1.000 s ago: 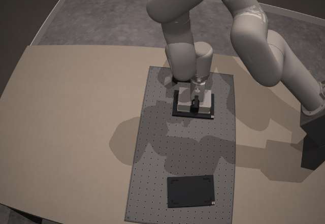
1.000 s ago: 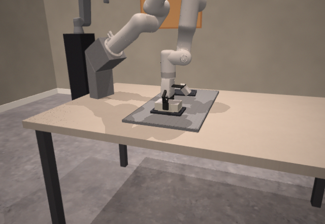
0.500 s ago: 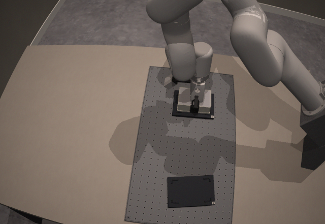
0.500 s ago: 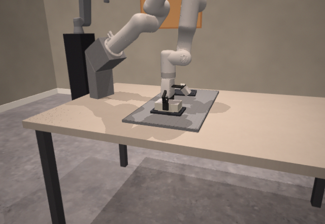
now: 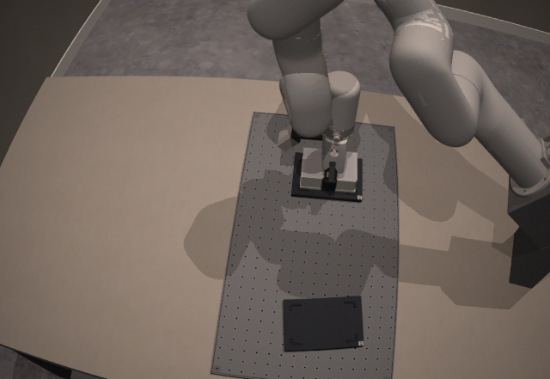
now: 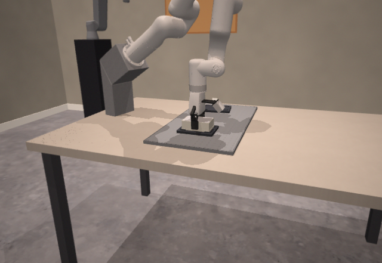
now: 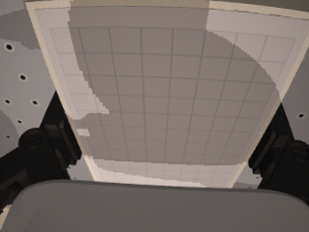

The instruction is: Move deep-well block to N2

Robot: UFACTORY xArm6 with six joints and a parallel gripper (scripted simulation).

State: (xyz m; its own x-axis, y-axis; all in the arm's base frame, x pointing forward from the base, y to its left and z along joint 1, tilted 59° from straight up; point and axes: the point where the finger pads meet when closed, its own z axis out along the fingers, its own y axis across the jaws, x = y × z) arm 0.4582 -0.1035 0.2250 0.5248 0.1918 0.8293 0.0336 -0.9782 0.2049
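The 96-well deep-well block is right at my hand. The rest, counted from my hand: plate nest N2 (370 mm to the left, 40 mm behind, 20 mm below); then plate nest N1 (20 mm below); then white corner mark (410 mm to the left, 120 mm behind, 20 mm below).
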